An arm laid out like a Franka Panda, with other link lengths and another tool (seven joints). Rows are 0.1 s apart.
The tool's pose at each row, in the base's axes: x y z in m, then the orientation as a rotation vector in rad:
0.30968 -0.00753 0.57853 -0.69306 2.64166 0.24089
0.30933 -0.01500 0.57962 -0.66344 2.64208 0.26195
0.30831 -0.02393 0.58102 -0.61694 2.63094 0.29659
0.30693 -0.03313 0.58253 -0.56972 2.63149 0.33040
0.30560 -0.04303 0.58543 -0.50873 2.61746 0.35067
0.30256 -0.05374 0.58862 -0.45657 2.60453 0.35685
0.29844 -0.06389 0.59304 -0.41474 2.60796 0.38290
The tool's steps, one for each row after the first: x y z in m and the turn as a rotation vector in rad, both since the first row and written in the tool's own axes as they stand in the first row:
0.00306 -0.00620 -0.00305 -0.00892 -0.00963 0.02272
0.00717 -0.01330 -0.00699 -0.02262 -0.03528 0.05602
0.01163 -0.02044 -0.01122 -0.03761 -0.04906 0.09276
0.01577 -0.02812 -0.01688 -0.03884 -0.07788 0.13382
0.02151 -0.03563 -0.02357 -0.03207 -0.10183 0.16757
0.02735 -0.04203 -0.03160 -0.04380 -0.10862 0.20092

